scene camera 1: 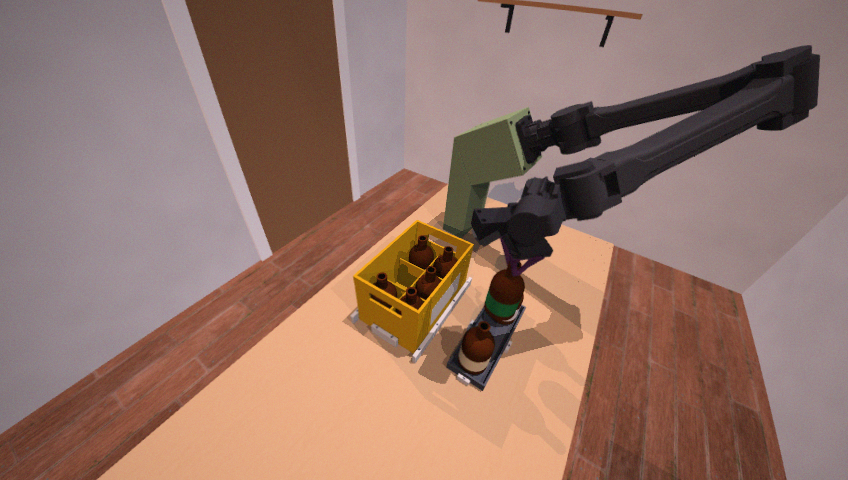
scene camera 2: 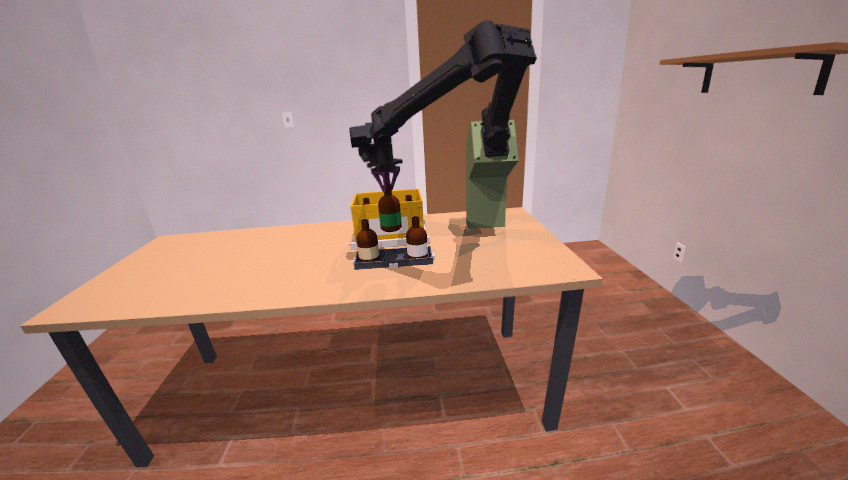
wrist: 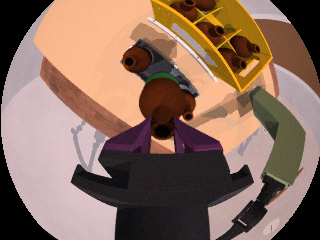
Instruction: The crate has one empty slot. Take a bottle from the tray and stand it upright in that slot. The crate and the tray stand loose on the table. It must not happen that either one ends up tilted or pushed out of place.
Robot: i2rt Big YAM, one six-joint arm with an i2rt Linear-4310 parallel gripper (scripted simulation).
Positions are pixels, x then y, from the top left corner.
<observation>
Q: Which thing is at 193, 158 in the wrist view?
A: The gripper.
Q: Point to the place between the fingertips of the gripper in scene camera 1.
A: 512, 270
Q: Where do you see a glass bottle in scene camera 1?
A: At 505, 291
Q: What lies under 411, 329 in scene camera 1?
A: A yellow crate.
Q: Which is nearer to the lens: the glass bottle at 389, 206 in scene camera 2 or the yellow crate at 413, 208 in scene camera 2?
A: The glass bottle.
</observation>
